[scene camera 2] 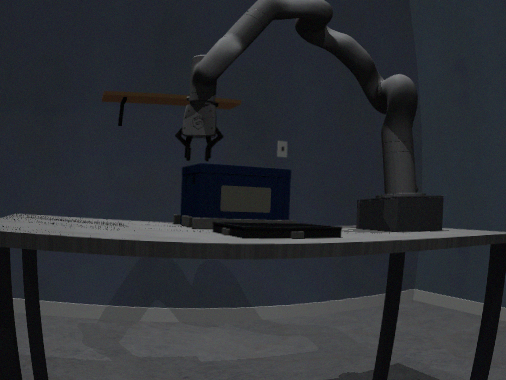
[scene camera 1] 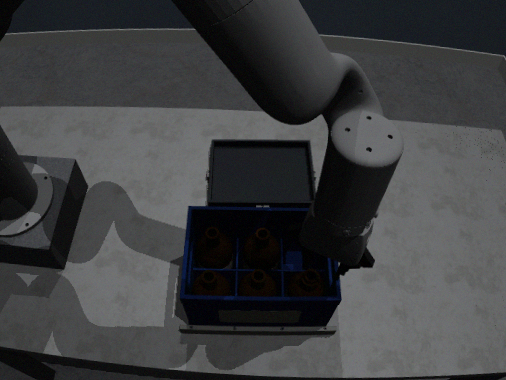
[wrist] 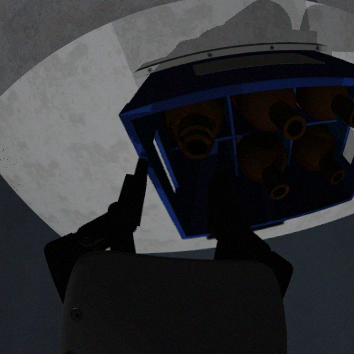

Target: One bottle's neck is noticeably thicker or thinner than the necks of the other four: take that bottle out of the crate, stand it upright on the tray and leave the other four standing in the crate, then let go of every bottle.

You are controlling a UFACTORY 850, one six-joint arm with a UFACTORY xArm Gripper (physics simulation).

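Observation:
The blue crate (scene camera 1: 200, 311) (scene camera 2: 202, 200) (wrist: 200, 94) holds five upright brown bottles. In scene camera 1, the back row has a left bottle (scene camera 1: 214, 252) and a middle bottle (scene camera 1: 262, 252). The front row has a left (scene camera 1: 211, 285), a middle (scene camera 1: 257, 285) and a right bottle (scene camera 1: 305, 286) (wrist: 195, 120). The front-right neck shows ring-like edges; I cannot tell which neck differs. The back-right compartment looks empty, partly hidden by the arm. My gripper (scene camera 2: 197, 159) (wrist: 178, 177) is open and empty, above the crate's right end. The dark tray (scene camera 1: 260, 172) (scene camera 2: 280, 230) bears no bottle.
The tray lies directly behind the crate in scene camera 1. A pale strip (scene camera 1: 257, 329) runs along the crate's front foot. The arm's base block (scene camera 1: 72, 215) (scene camera 2: 415, 215) stands at the table's left there. An orange wall shelf (scene camera 2: 145, 98) hangs behind the arm in scene camera 2.

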